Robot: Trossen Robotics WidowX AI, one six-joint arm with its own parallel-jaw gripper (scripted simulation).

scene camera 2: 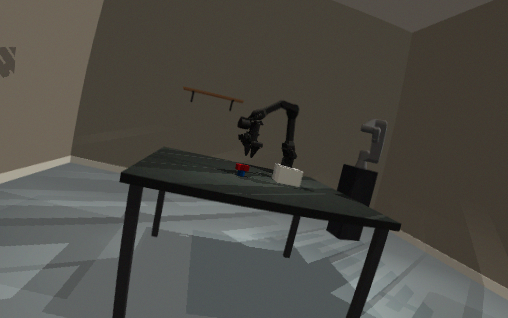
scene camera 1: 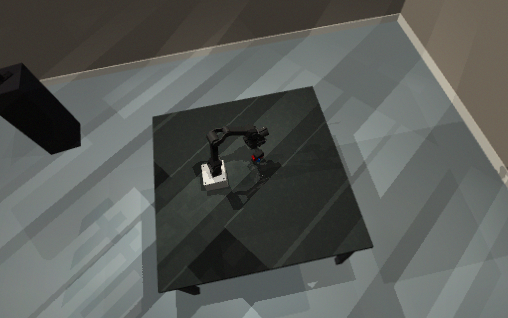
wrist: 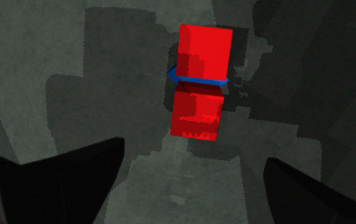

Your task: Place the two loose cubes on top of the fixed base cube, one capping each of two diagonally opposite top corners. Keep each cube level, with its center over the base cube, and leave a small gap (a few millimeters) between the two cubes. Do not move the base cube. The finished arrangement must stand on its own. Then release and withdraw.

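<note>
The gripper (wrist: 195,157) is holding nothing, and it's open. There's a red cube (wrist: 197,108) to be seen as well, and another red cube (wrist: 203,52).
</note>
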